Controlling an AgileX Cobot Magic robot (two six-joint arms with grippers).
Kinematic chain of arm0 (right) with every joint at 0, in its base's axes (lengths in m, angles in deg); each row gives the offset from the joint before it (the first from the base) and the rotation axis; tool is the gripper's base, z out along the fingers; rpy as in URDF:
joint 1: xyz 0 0 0.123 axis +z
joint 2: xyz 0 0 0 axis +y
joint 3: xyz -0.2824 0 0.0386 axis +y
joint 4: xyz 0.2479 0 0.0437 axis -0.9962 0 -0.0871
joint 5: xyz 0 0 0 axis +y
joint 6: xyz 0.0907 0 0.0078 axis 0.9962 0 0.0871
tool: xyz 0 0 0 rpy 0 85 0
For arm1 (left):
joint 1: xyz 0 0 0.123 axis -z
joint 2: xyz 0 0 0 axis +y
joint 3: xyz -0.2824 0 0.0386 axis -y
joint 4: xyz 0.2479 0 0.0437 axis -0.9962 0 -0.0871
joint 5: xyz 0 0 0 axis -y
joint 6: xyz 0.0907 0 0.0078 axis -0.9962 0 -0.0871
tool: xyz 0 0 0 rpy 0 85 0
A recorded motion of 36 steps. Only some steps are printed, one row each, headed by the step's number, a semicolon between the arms.
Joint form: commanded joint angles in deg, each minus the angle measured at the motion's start. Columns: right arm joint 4, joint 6, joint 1, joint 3, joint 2, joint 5; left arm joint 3, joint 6, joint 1, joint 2, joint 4, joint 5.
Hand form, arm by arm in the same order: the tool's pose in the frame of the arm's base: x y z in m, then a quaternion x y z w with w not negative. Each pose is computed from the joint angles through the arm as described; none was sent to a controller.
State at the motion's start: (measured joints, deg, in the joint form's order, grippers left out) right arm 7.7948 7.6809 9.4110 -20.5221 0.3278 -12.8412; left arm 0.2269 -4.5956 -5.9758 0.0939 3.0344 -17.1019
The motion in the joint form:
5: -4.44 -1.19 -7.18 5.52 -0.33 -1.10; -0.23 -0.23 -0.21 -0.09 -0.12 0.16
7: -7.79 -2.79 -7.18 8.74 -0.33 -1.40; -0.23 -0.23 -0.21 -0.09 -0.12 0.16
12: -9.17 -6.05 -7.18 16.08 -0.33 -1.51; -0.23 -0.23 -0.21 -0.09 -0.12 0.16
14: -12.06 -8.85 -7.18 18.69 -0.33 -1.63; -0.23 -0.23 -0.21 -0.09 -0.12 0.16
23: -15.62 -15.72 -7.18 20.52 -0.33 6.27; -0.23 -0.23 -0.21 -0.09 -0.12 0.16
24: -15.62 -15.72 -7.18 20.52 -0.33 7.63; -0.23 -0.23 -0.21 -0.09 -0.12 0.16
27: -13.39 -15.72 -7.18 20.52 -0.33 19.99; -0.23 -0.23 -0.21 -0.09 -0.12 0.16
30: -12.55 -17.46 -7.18 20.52 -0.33 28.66; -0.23 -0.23 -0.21 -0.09 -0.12 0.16
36: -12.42 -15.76 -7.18 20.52 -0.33 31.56; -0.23 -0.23 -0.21 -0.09 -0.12 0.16
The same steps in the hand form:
5: 0.0213 0.0021 0.3187 -0.00210 0.47009 0.04539 0.88145; 0.0544 0.0045 0.1863 -0.02345 0.77639 0.03942 0.62858
7: 0.0294 0.0011 0.3018 0.01140 0.49210 0.05403 0.86879; 0.0544 0.0045 0.1863 -0.02345 0.77639 0.03942 0.62858
12: 0.0447 0.0012 0.2610 0.00598 0.54613 0.03633 0.83689; 0.0544 0.0045 0.1863 -0.02345 0.77639 0.03942 0.62858
14: 0.0489 0.0002 0.2461 0.01127 0.56440 0.03215 0.82480; 0.0544 0.0045 0.1863 -0.02345 0.77639 0.03942 0.62858
23: 0.0547 0.0007 0.2233 -0.00774 0.63257 0.00836 0.77442; 0.0544 0.0045 0.1863 -0.02345 0.77639 0.03942 0.62858
24: 0.0551 0.0010 0.2212 -0.00913 0.64161 0.00932 0.76692; 0.0544 0.0045 0.1863 -0.02345 0.77639 0.03942 0.62858
27: 0.0564 0.0033 0.2018 -0.03384 0.71921 0.00282 0.69396; 0.0544 0.0045 0.1863 -0.02345 0.77639 0.03942 0.62858
30: 0.0548 0.0042 0.1882 -0.05713 0.76817 -0.00783 0.63764; 0.0544 0.0045 0.1863 -0.02345 0.77639 0.03942 0.62858
36: 0.0538 0.0045 0.1837 -0.04864 0.78464 0.00227 0.61804; 0.0544 0.0045 0.1863 -0.02345 0.77639 0.03942 0.62858

